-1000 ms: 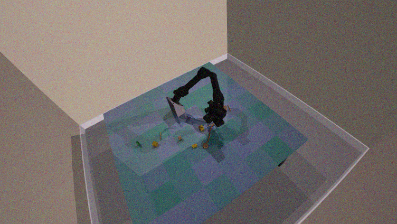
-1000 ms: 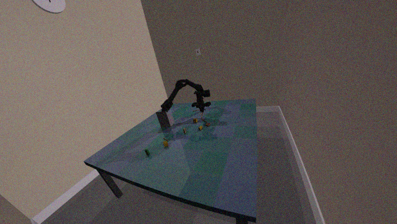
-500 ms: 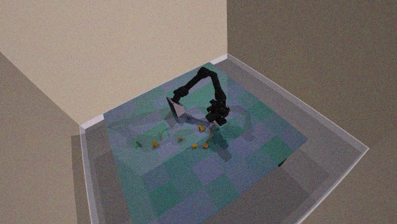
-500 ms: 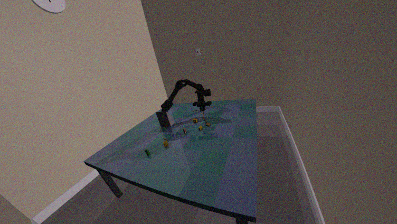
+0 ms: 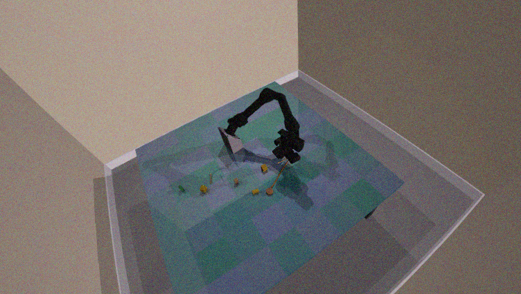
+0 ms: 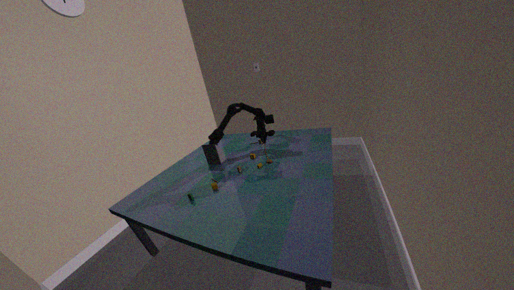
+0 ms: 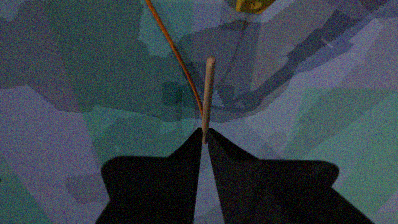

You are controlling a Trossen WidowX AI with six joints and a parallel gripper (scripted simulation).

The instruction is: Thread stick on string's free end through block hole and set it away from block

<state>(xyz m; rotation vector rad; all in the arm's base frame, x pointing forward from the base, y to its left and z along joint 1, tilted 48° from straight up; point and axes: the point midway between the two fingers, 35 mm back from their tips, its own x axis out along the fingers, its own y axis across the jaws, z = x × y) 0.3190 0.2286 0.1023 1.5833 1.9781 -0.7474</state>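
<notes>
Now: gripper tip 4 cm past the yellow block, 14 cm to the left of it and 4 cm above it. From my gripper tip the other things lie so: brown block 11 cm behind, 13 cm to the left, 4 cm below; thin wooden stick 1 cm to the right; round wooden button 11 cm ahead, 19 cm to the right, 5 cm below.
</notes>
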